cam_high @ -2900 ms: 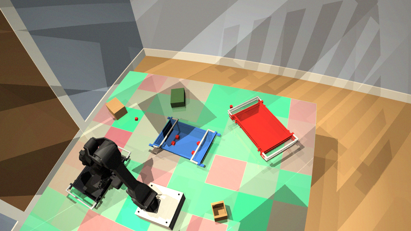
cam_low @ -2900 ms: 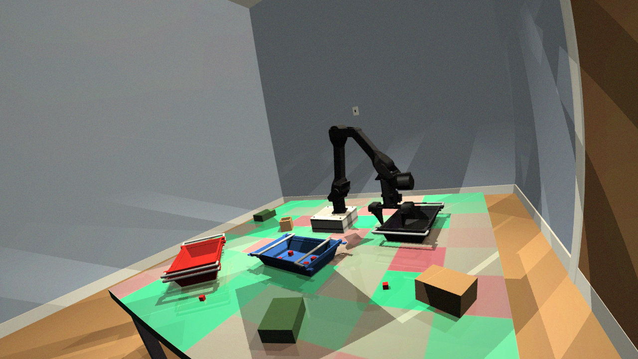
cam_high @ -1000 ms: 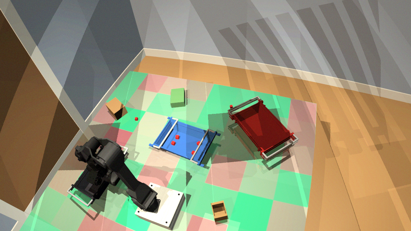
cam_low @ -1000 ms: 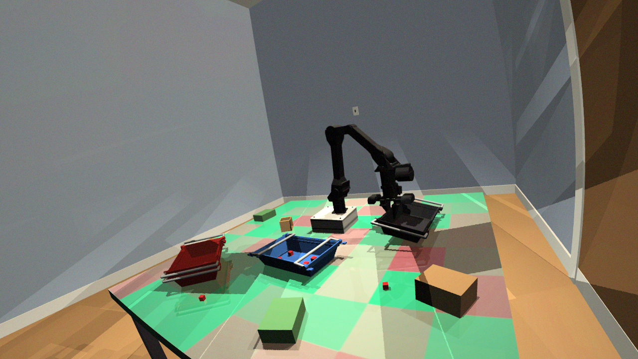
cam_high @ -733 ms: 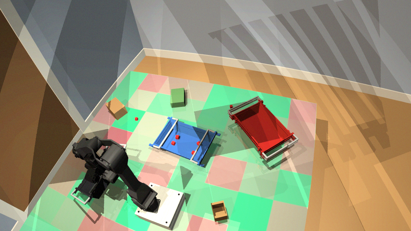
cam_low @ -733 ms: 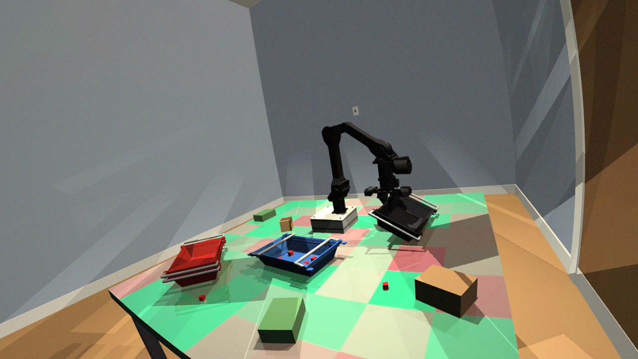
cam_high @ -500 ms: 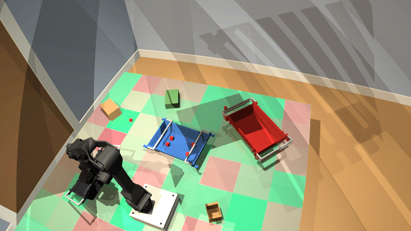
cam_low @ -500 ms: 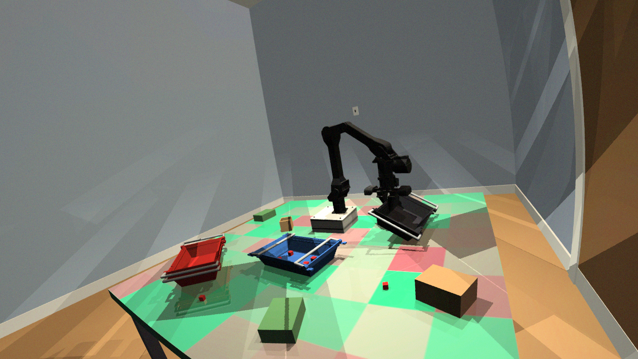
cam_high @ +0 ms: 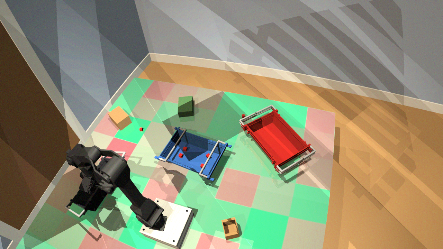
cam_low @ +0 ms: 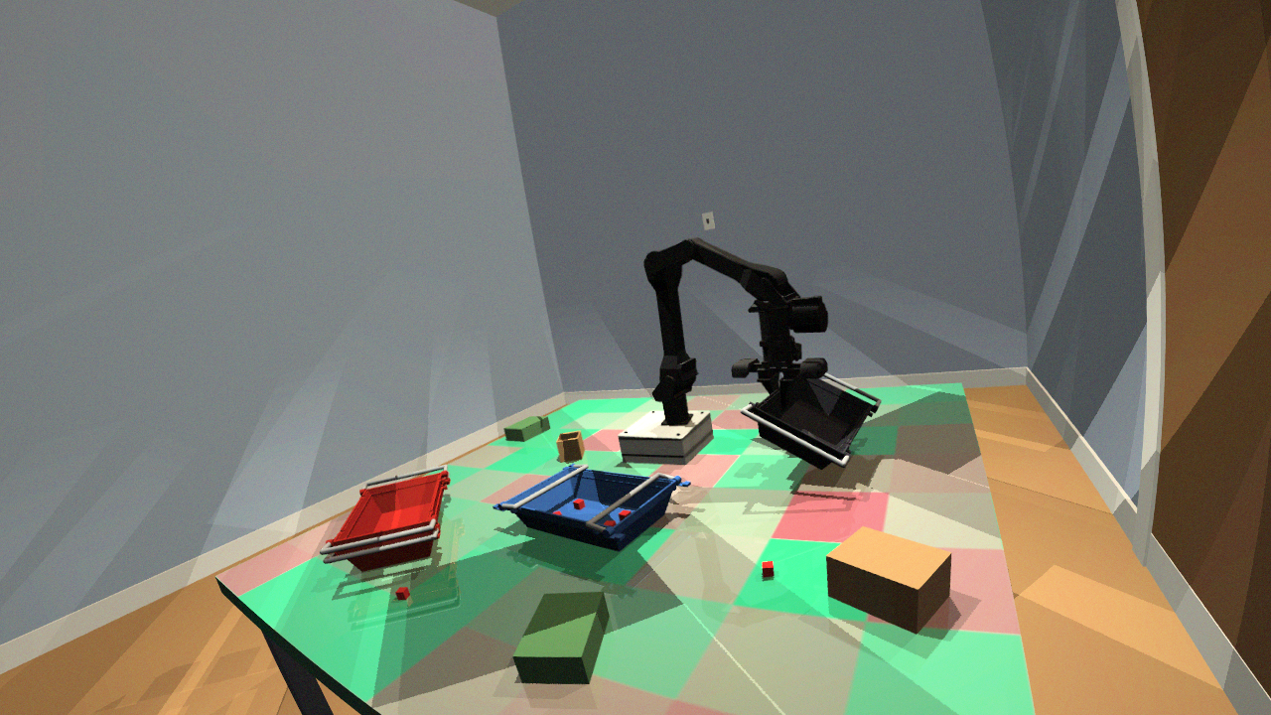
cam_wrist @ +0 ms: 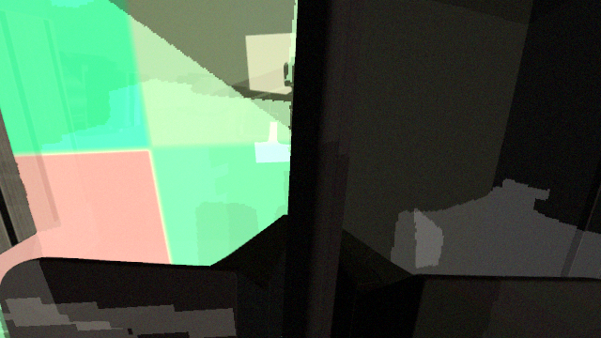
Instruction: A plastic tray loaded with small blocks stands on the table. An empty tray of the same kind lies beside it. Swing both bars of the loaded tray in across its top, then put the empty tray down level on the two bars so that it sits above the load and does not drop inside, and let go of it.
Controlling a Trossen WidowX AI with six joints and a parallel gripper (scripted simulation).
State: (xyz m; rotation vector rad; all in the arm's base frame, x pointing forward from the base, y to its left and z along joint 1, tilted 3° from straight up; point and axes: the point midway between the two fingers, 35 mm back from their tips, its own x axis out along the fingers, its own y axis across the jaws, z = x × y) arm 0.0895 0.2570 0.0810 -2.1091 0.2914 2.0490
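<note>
The black tray lies 8 cm to the left of my gripper tip, 2 cm ahead of it and 1 cm below it. Round my gripper tip: small brown box (54 cm to the right, 9 cm below, 6 cm behind).
</note>
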